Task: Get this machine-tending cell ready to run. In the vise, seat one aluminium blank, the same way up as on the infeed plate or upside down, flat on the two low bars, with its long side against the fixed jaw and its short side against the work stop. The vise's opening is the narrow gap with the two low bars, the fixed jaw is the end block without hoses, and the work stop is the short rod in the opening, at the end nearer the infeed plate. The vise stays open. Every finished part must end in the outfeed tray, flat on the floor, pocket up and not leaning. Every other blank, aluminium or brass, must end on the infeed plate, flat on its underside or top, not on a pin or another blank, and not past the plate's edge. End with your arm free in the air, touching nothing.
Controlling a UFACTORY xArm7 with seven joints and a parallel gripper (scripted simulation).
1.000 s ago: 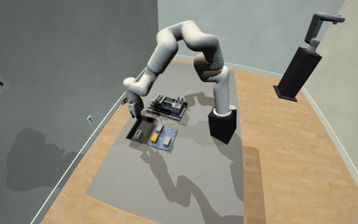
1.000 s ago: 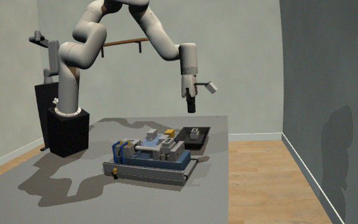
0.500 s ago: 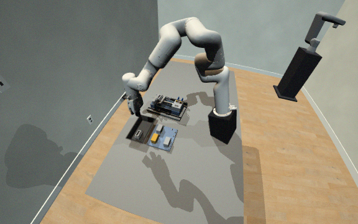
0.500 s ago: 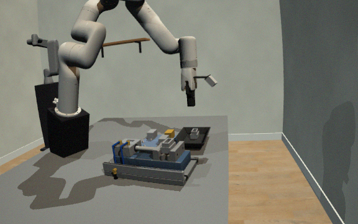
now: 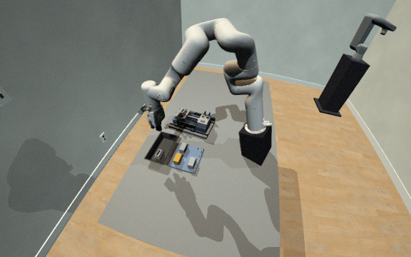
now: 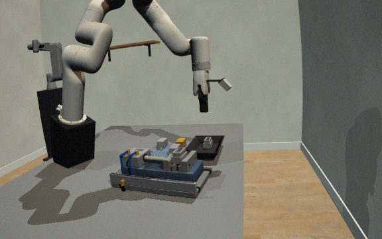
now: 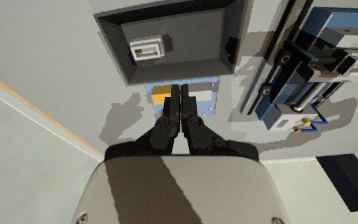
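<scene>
Right now my hand is 130 mm past the white screw rod, 260 mm to the left of it and 120 mm above it. Also, from my hand: brass blank: 120 mm behind, 60 mm to the left, 180 mm below; vise: 120 mm behind, 260 mm to the right, 160 mm below.
</scene>
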